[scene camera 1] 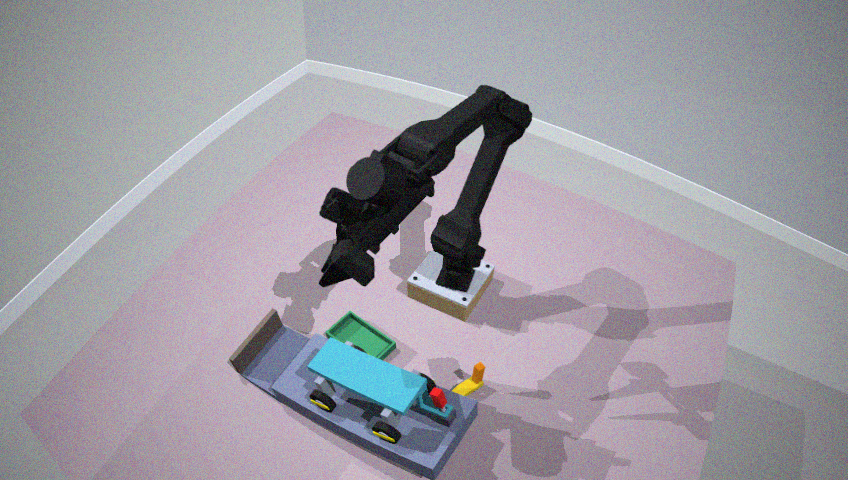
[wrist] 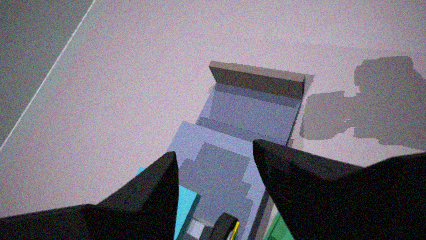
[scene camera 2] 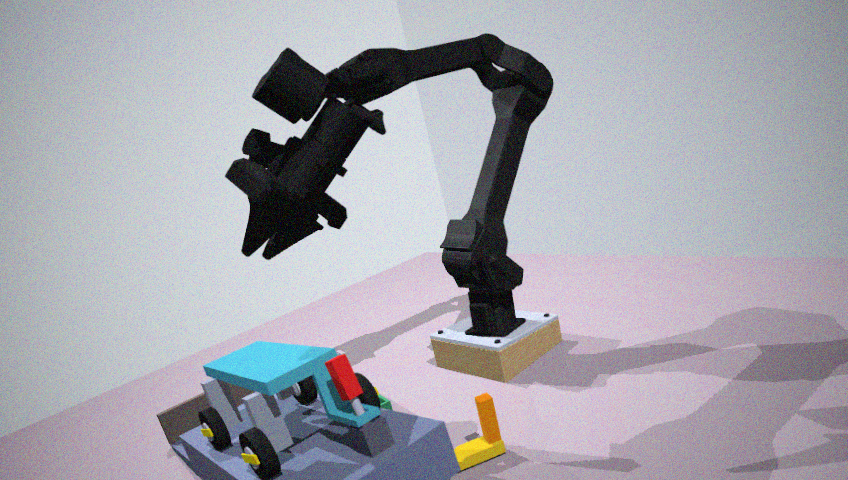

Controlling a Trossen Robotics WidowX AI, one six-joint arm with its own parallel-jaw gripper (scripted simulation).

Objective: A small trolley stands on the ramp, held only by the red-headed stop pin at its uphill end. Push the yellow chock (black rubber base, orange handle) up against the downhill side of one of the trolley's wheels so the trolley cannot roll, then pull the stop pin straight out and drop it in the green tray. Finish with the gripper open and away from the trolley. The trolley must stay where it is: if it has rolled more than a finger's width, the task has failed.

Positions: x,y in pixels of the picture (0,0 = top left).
Labels:
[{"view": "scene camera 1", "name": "my gripper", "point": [322,278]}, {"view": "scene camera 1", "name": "trolley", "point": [349,366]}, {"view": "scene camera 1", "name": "brown end wall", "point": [259,337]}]

